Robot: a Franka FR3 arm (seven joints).
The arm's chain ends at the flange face. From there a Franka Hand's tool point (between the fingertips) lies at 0.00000 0.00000 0.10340 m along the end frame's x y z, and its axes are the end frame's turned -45 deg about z.
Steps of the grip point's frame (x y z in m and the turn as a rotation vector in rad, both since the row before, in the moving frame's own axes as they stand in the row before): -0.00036, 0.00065, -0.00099, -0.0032, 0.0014, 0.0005; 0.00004, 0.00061, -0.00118, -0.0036, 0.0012, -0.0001; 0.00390, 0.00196, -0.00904, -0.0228, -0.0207, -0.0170; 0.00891, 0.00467, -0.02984, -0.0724, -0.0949, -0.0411; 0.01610, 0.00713, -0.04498, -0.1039, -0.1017, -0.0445; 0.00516, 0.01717, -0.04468, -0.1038, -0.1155, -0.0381; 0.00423, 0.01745, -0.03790, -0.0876, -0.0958, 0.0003
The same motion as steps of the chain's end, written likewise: -0.00013, 0.00058, -0.00099, -0.0013, 0.0033, 0.0005; 0.00011, 0.00023, -0.00118, -0.0017, 0.0034, -0.0001; 0.00396, -0.00455, -0.00899, -0.0308, 0.0015, -0.0170; 0.01099, -0.01523, -0.02910, -0.1183, -0.0159, -0.0411; 0.01593, -0.02131, -0.04389, -0.1454, 0.0016, -0.0445; 0.01634, -0.00749, -0.04344, -0.1551, -0.0083, -0.0381; 0.01593, -0.00402, -0.03703, -0.1297, -0.0058, 0.0003
